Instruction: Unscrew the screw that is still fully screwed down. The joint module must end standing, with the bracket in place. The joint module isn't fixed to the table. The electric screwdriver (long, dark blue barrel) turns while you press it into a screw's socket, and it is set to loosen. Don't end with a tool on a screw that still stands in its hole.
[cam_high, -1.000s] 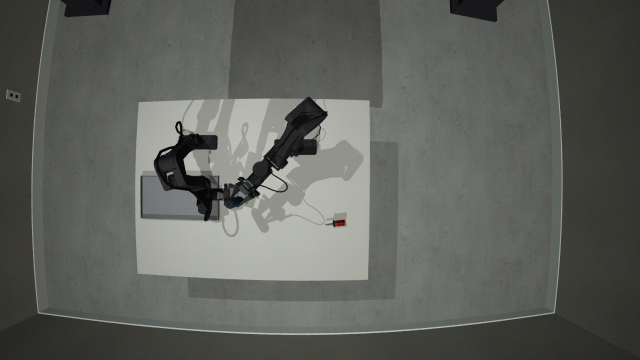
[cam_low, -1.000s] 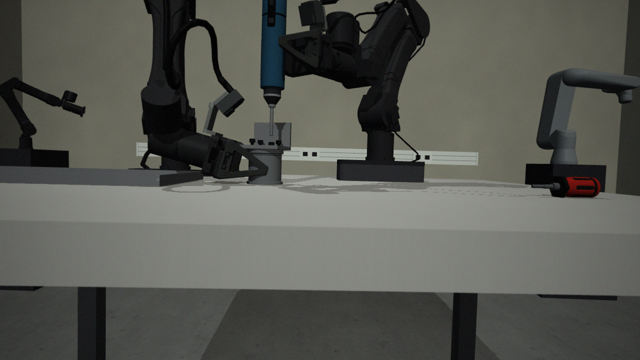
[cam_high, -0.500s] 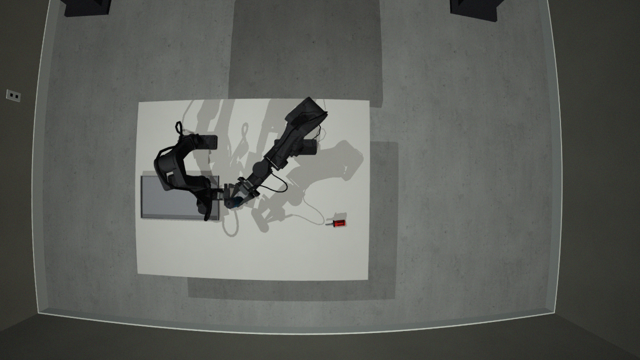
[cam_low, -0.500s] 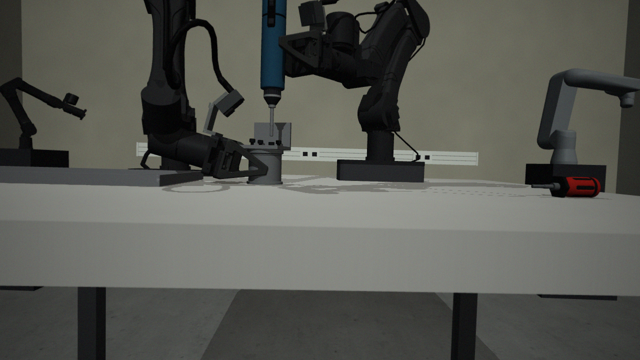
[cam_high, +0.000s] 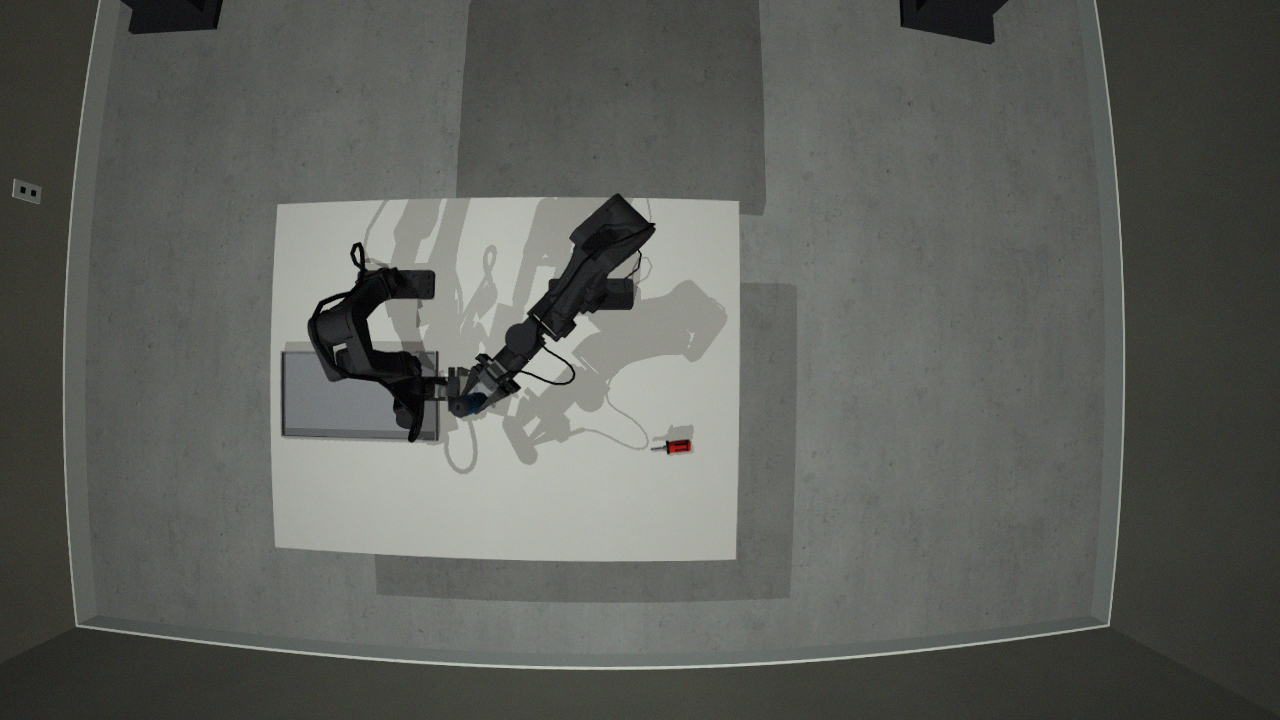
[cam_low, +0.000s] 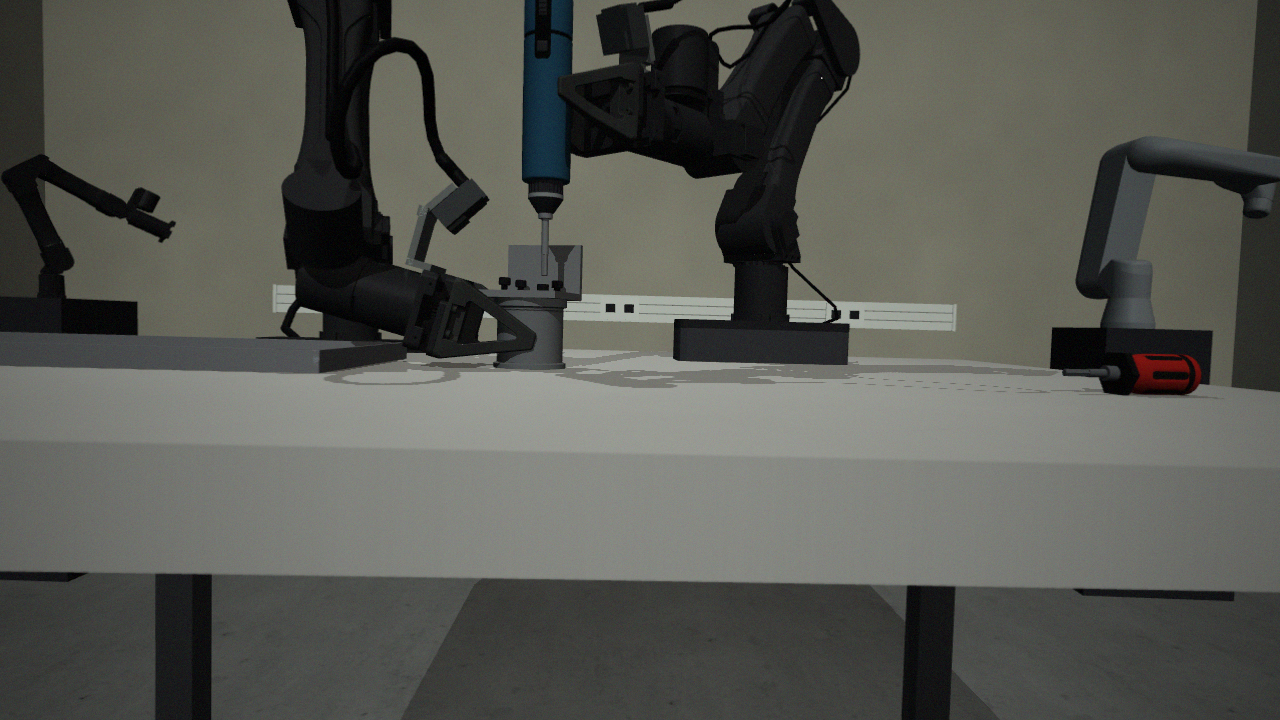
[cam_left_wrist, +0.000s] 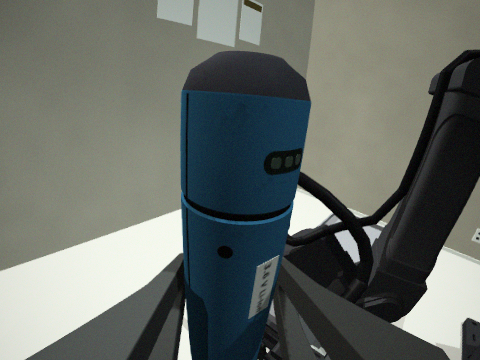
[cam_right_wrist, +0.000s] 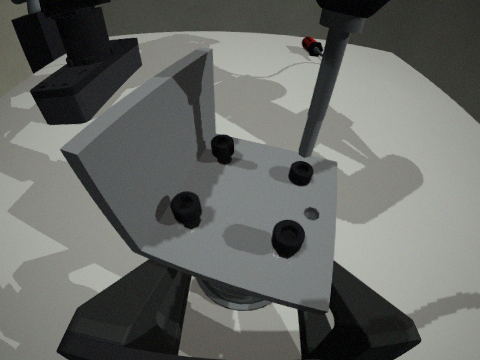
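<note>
Now: the joint module right at my right hand. From my right hand the other things lie so: flat grey plate (4 cm ahead, 34 cm to the right, 2 cm below); grey l-shaped bracket (5 cm above); screwdriver bit (2 cm ahead, 2 cm to the left, 7 cm above).
</note>
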